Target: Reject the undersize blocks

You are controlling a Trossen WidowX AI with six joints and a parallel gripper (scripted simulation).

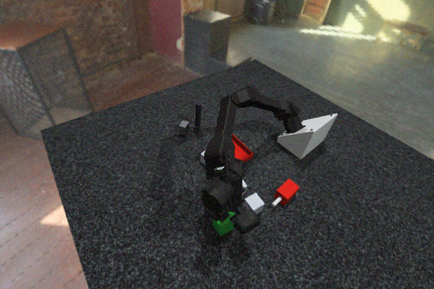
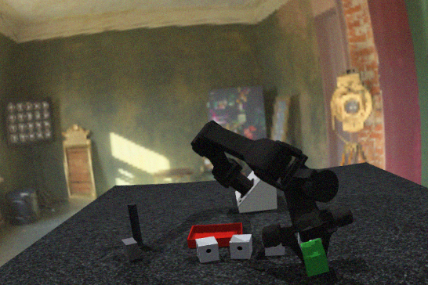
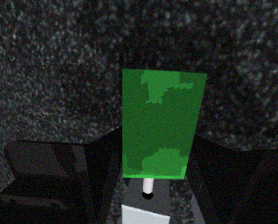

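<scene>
Now: the green gauge 1 cm behind my gripper tip and 2 cm above it. From my gripper tip the other things lie so: red reject tray (18 cm behind, 24 cm to the right); then red gauge (19 cm behind, 3 cm to the left, 1 cm above).
</scene>
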